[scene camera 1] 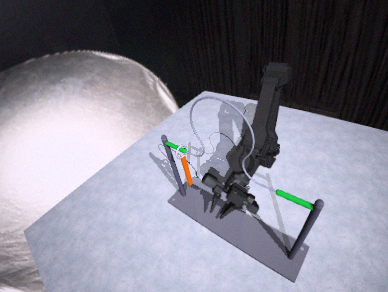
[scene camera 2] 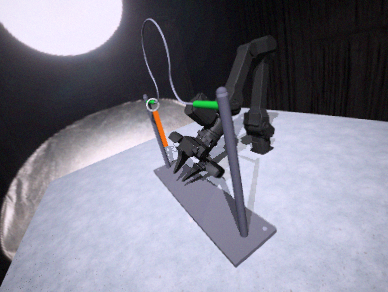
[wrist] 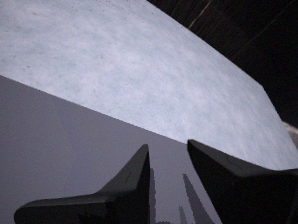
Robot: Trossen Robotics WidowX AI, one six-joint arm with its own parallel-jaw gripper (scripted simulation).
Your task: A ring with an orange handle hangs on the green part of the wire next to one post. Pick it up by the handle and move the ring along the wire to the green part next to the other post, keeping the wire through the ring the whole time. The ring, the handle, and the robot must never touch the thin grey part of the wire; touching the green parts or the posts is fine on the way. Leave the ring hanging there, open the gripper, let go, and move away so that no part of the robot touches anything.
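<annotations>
Gripper visible in the wrist view, in scene camera 1 and in scene camera 2 (178, 177). On the gripper, (wrist: 231, 183) and (scene camera 1: 218, 200) are the same spot.
</annotations>
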